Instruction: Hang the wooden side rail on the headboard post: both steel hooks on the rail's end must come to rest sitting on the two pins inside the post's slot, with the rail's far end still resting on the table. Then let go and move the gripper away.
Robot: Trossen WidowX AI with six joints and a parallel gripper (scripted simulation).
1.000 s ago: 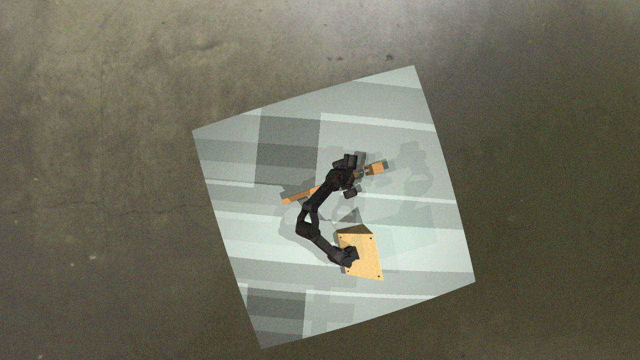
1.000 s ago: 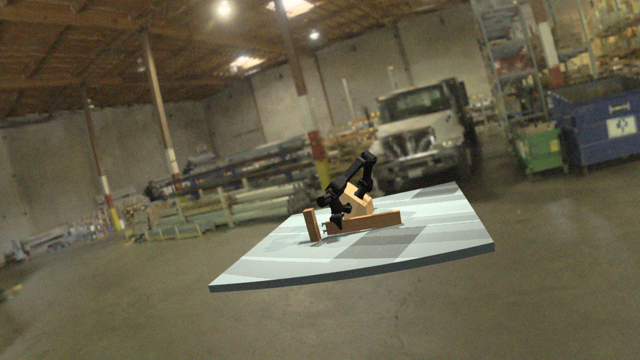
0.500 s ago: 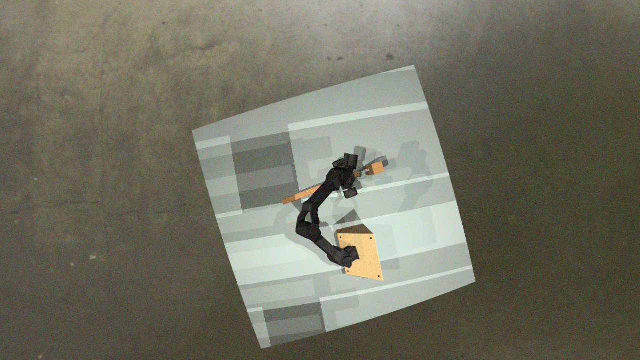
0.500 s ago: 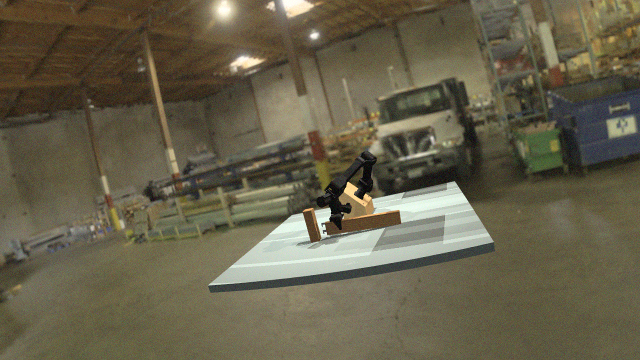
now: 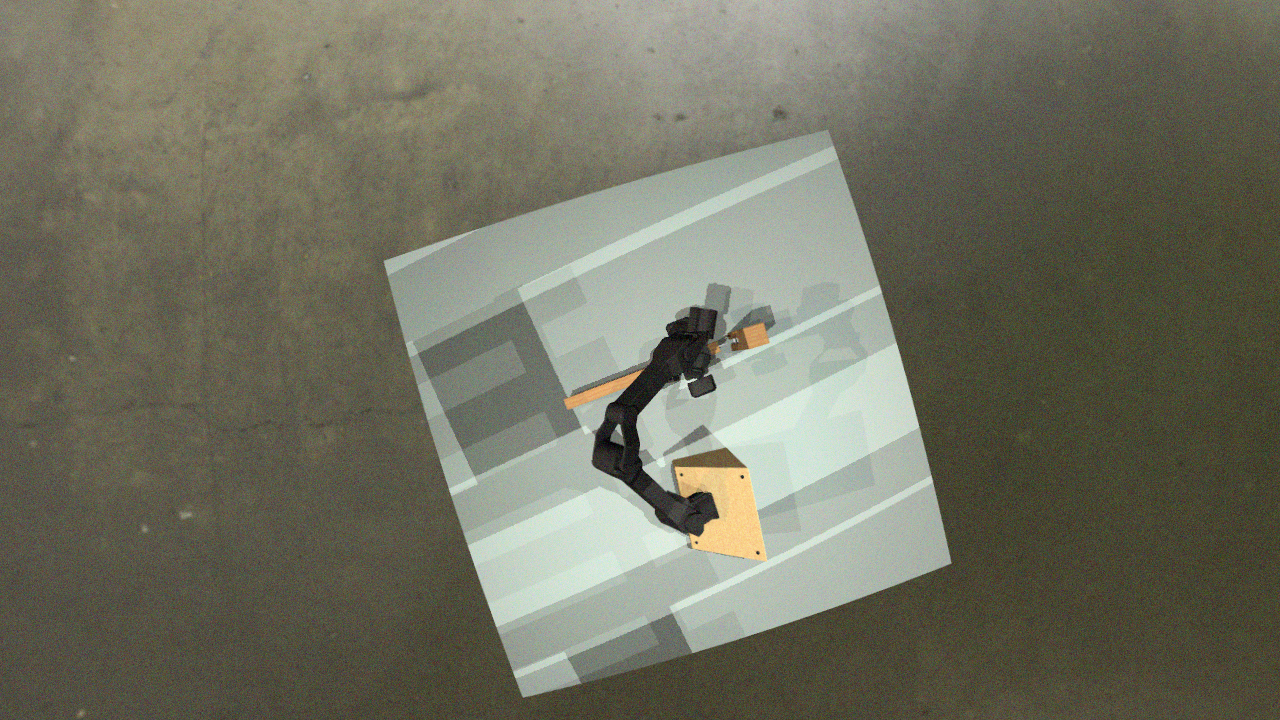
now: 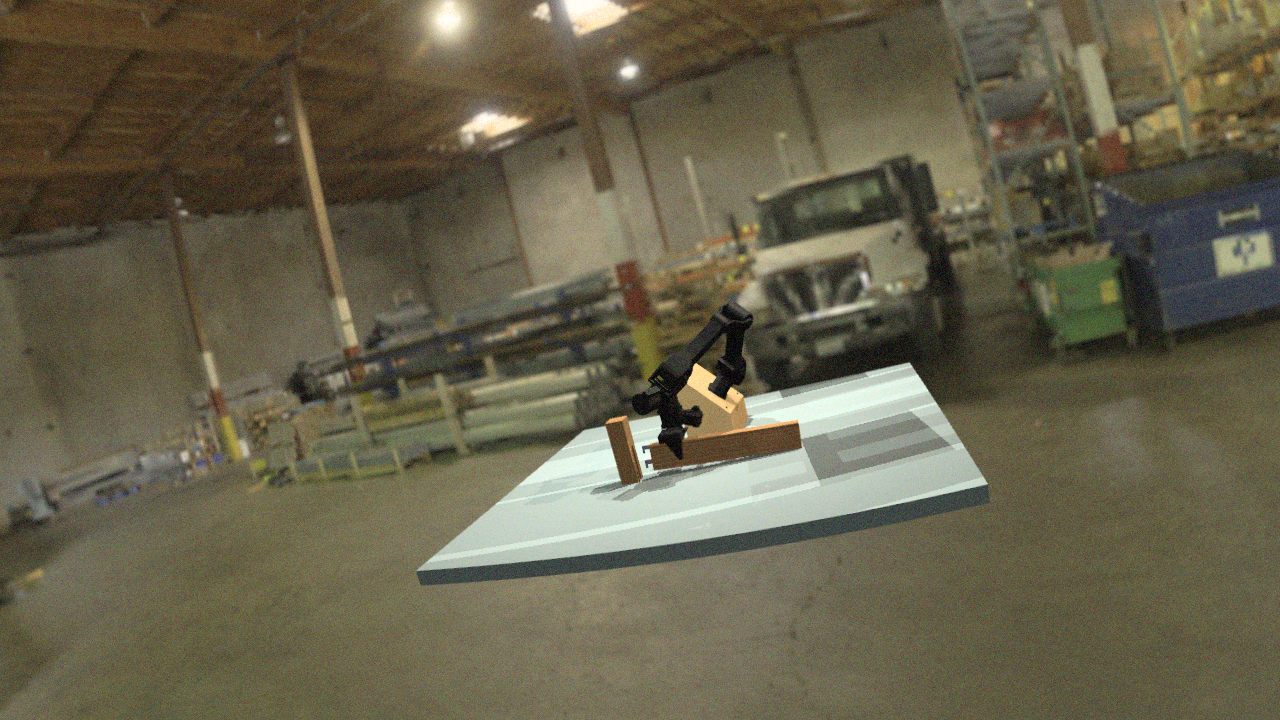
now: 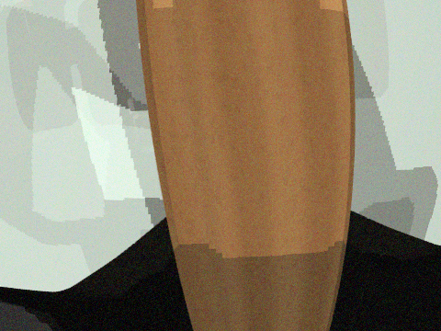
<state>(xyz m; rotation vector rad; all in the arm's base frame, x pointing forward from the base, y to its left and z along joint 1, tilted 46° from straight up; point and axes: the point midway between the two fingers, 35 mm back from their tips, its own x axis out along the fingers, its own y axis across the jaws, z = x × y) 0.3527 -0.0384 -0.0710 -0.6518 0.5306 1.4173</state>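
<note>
Now: gripper tip 150 mm to the left of the headboard post and 40 mm below it.
</note>
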